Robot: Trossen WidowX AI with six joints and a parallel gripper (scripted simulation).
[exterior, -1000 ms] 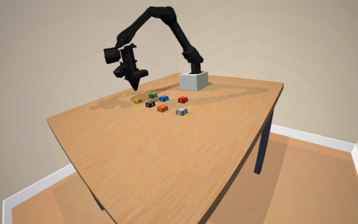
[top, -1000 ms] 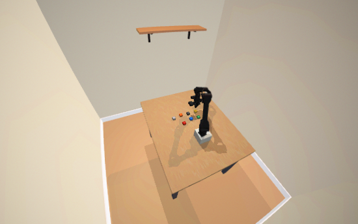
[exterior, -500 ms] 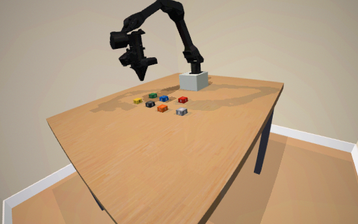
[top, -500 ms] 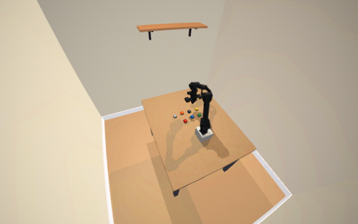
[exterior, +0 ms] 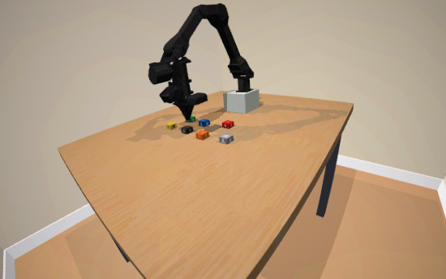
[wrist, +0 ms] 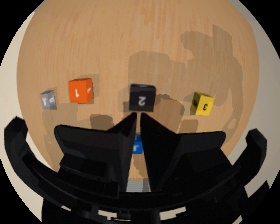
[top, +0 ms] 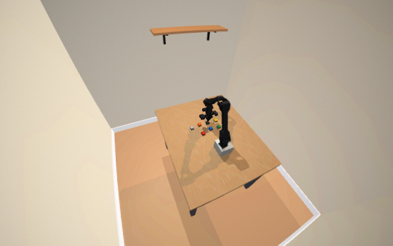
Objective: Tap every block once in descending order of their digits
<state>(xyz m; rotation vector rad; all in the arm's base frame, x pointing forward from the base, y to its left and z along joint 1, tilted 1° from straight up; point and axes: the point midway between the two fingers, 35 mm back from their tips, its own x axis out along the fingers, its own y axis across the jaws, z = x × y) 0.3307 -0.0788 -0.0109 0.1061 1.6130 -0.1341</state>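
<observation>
My gripper tip is now 40 mm above the black block, 10 mm to the left of it and 10 mm short of it. Also, from my gripper tip: yellow block 100 mm to the right, 40 mm below, 10 mm behind; blue block 80 mm behind, 40 mm below, 10 mm to the left; orange block 80 mm to the left, 40 mm below, 30 mm ahead.
</observation>
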